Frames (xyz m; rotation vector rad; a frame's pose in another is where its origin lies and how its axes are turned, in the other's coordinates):
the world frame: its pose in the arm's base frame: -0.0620 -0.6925 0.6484 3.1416 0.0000 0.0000
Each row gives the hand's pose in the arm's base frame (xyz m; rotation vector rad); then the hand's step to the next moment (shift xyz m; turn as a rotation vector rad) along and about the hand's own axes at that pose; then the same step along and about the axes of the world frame.
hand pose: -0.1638 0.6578 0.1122 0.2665 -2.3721 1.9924
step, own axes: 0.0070 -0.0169 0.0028 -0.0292 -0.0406 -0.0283
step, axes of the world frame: -0.0041 0.0063 -0.0169 0.0325 -0.0243 -0.0407
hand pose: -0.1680 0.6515 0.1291 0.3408 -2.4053 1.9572
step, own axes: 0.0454 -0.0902 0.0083 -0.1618 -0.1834 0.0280
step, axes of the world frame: -0.0269 0.0321 -0.0923 0.1947 0.0368 -0.1461
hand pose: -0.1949 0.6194 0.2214 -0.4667 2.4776 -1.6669
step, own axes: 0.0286 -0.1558 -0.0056 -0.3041 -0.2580 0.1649
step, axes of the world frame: 0.0006 0.0581 -0.1475 0.3797 0.1382 -0.1515
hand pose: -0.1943 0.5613 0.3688 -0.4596 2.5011 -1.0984
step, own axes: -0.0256 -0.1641 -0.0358 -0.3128 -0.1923 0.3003
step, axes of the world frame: 0.0301 0.0718 -0.1510 0.4394 0.1777 -0.0188
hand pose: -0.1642 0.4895 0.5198 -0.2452 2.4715 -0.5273
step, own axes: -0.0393 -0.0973 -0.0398 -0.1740 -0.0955 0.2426
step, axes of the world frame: 0.0135 0.0641 -0.0911 0.2882 0.1122 0.0507
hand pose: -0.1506 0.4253 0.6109 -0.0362 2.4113 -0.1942
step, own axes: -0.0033 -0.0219 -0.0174 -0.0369 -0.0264 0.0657
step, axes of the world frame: -0.0096 0.0191 -0.0183 0.0704 0.0317 0.0204
